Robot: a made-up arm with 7 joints.
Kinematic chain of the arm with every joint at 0, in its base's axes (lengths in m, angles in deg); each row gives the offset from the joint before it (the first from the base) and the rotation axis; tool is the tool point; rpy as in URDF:
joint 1: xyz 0 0 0 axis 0.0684 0.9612 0.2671
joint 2: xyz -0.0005 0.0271 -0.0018 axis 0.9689 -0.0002 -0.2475
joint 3: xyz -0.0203 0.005 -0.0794 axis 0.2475 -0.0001 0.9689
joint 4: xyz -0.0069 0 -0.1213 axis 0.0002 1 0
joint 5: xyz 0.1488 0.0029 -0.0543 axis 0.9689 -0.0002 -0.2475
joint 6: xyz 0.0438 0 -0.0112 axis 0.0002 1 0
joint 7: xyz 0.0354 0 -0.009 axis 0.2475 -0.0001 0.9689
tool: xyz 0 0 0 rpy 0 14.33 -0.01
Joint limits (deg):
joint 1: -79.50..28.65
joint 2: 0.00..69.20
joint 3: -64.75..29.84
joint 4: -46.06..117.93
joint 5: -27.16..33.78
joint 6: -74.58..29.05
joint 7: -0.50..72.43
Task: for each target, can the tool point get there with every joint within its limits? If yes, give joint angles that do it. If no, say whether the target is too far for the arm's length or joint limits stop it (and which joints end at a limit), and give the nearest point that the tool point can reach.
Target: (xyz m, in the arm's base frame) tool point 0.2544 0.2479 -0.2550
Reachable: yes | joints -22.95 41.67 -2.74 41.54 16.06 5.99 35.11
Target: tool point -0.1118 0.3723 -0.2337
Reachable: yes | joints 1.68 54.32 11.76 105.42 15.84 -23.15 43.47
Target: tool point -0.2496 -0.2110 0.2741
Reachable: no: joint limits stop it (at a limit: joint 1, joint 2, joint 4) | nearest point 0.0362 -0.1521 0.0626 | short by 0.360 m
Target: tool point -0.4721 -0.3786 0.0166
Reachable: no: too far | nearest point -0.3334 -0.0523 -0.2298 | short by 0.432 m
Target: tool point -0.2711 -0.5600 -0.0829
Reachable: no: too far | nearest point -0.0658 -0.1890 -0.2493 | short by 0.456 m
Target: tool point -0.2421 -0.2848 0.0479
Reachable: no: joint limits stop it (at a limit: joint 1, joint 2, joint 3, joint 4, joint 5) | nearest point 0.0171 -0.1622 0.0300 | short by 0.287 m
